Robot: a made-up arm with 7 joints.
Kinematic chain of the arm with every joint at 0, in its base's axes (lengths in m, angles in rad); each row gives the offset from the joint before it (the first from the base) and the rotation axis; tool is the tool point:
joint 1: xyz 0 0 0 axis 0 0.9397 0.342
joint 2: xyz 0 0 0 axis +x
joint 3: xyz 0 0 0 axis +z
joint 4: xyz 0.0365 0 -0.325 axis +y
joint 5: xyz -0.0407 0 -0.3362 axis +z
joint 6: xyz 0 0 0 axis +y
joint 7: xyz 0 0 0 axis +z
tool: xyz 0 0 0
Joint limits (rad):
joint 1: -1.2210..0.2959
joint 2: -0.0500..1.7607
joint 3: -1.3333..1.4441
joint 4: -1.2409..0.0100
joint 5: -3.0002..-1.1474
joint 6: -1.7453..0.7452
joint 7: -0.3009..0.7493
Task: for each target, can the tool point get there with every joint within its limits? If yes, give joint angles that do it. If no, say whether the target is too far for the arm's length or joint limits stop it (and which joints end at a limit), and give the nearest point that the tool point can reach.
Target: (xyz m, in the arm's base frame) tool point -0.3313 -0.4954 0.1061
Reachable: no: joint limits stop it (at a limit: joint 1, joint 2, joint 3, joint 4) | nearest point -0.0125 -0.3515 -0.4647 | short by 0.669 m
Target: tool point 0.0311 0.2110 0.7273
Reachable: no: too far | nearest point 0.0540 0.3506 0.4625 | short by 0.300 m
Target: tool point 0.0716 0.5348 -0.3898
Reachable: yes | joints -0.0449 0.8709 0.7657 -0.2047 -2.4877 0.3298 0.1643
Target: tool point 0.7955 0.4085 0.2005
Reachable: no: too far | nearest point 0.5655 0.3087 0.1132 | short by 0.266 m
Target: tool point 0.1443 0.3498 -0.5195
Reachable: yes | joints 0.1577 0.5776 0.0680 -0.7595 -2.5406 -1.5528 0.5520
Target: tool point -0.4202 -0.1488 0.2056
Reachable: no: joint limits stop it (at a limit: joint 1, joint 2, joint 4) | nearest point -0.2198 0.4383 0.3151 | short by 0.630 m
